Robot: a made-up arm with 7 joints.
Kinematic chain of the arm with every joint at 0, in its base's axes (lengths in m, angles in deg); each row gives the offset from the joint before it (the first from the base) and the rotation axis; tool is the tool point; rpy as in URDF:
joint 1: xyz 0 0 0.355 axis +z
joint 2: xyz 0 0 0 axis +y
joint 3: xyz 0 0 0.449 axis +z
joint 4: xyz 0.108 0 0 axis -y
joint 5: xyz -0.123 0 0.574 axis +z
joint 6: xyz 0 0 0 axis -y
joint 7: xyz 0.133 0 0 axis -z
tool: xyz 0 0 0 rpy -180 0 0
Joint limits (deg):
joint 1: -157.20..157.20
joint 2: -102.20..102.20
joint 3: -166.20..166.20
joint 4: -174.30..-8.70
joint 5: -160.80..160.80
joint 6: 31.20..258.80
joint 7: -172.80..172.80
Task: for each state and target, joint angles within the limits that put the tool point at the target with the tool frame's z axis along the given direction. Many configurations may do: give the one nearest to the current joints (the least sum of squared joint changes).
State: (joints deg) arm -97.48 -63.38 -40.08 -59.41 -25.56 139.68 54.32
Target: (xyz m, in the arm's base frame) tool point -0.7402 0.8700 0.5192 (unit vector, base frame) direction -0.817 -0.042 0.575
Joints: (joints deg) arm -56.83 -91.35 -42.38 -29.91 -12.28 142.95 54.32
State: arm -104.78 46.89 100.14 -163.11 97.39 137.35 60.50
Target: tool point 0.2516 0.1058 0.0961 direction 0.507 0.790 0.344
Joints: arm -90.45 61.82 68.52 -173.14 100.57 124.04 60.50
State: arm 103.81 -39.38 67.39 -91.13 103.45 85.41 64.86
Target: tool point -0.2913 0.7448 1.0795 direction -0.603 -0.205 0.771
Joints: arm 75.81 7.50 42.53 -67.68 133.23 107.72 64.86
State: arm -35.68 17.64 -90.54 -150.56 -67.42 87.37 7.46
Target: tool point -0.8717 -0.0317 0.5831 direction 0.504 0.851 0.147
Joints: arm -37.01 -19.34 -128.33 -101.65 -91.99 40.78 7.46
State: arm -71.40 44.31 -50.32 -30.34 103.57 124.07 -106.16
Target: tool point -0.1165 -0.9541 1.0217 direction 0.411 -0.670 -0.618
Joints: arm -72.32 44.39 -64.56 -37.01 81.49 102.96 -106.16
